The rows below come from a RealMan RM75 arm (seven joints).
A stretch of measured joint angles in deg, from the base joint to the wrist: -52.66, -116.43, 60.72, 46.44, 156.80, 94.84, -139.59; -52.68, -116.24, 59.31, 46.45, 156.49, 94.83, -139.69; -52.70, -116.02, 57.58, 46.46, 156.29, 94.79, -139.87; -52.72, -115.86, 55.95, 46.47, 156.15, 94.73, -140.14; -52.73, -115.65, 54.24, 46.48, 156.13, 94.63, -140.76; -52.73, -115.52, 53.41, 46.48, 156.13, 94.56, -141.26; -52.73, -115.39, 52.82, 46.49, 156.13, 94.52, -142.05; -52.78, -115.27, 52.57, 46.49, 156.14, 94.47, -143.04; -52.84, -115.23, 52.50, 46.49, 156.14, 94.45, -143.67; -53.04, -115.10, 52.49, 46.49, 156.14, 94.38, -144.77; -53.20, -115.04, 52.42, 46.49, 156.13, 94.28, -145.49; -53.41, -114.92, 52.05, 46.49, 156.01, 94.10, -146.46
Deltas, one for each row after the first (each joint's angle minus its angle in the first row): -0.02, 0.19, -1.41, 0.01, -0.31, -0.01, -0.10; -0.04, 0.41, -3.14, 0.02, -0.51, -0.05, -0.28; -0.06, 0.57, -4.77, 0.03, -0.65, -0.11, -0.55; -0.07, 0.78, -6.48, 0.04, -0.67, -0.21, -1.17; -0.07, 0.91, -7.31, 0.04, -0.67, -0.28, -1.67; -0.07, 1.04, -7.90, 0.05, -0.67, -0.32, -2.46; -0.12, 1.16, -8.15, 0.05, -0.66, -0.37, -3.45; -0.18, 1.20, -8.22, 0.05, -0.66, -0.39, -4.08; -0.38, 1.33, -8.23, 0.05, -0.66, -0.46, -5.18; -0.54, 1.39, -8.30, 0.05, -0.67, -0.56, -5.90; -0.75, 1.51, -8.67, 0.05, -0.79, -0.74, -6.87
